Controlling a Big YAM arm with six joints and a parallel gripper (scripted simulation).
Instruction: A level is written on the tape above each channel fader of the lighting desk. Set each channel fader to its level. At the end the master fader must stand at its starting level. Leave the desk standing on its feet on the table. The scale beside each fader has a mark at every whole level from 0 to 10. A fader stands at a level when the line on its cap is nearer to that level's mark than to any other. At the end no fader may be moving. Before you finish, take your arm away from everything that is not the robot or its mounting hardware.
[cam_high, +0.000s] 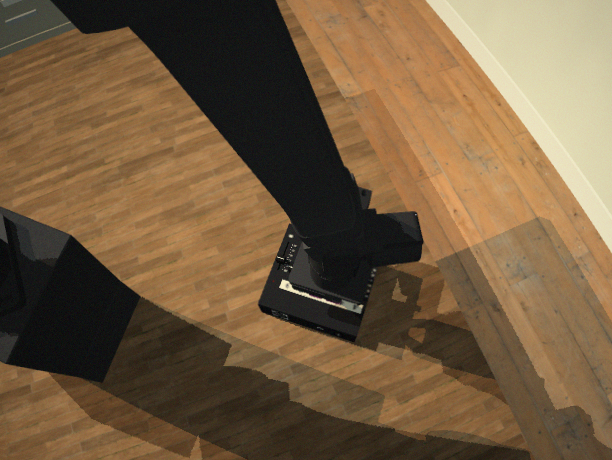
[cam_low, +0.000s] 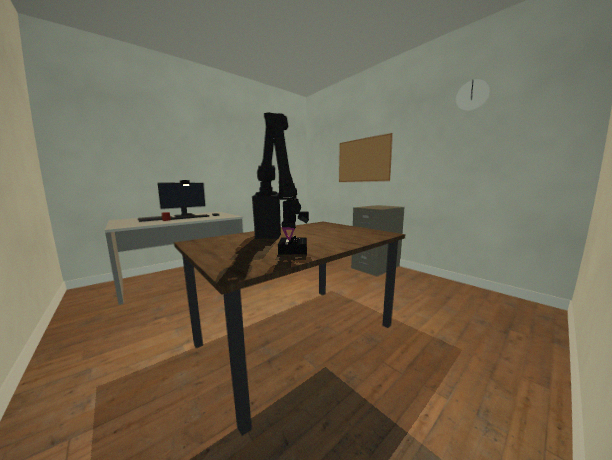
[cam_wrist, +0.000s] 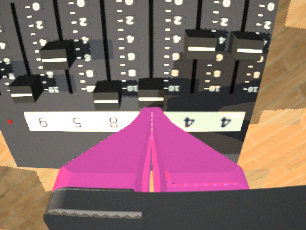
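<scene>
Right now the channel 3 fader cap is 10 mm ahead of my hand, 10 mm to the left of it and 10 mm below it. Round my hand: channel 2 fader cap 40 mm ahead, 10 mm to the left, 10 mm below; then channel 5 fader cap 10 mm behind, 60 mm to the left, 10 mm below; then channel 4 fader 10 mm behind, 20 mm to the left, 10 mm below.
</scene>
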